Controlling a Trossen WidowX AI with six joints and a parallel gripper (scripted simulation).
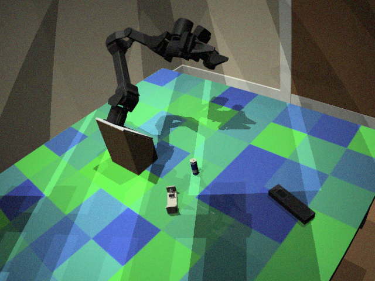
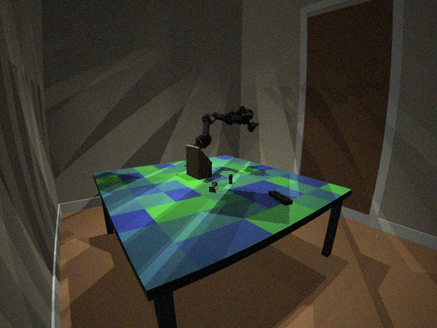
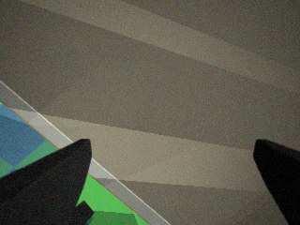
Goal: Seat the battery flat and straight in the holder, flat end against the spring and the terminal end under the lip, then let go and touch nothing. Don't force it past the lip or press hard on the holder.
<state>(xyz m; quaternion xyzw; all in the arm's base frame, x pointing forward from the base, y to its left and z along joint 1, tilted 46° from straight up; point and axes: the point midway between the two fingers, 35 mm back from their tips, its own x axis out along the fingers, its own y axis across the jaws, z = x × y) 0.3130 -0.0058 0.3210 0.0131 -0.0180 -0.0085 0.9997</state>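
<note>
Right now the battery is 6 cm behind my gripper tip, 15 cm to the right of it and 37 cm below it. Also, from my gripper tip: black bar 30 cm ahead, 12 cm to the right, 39 cm below.
</note>
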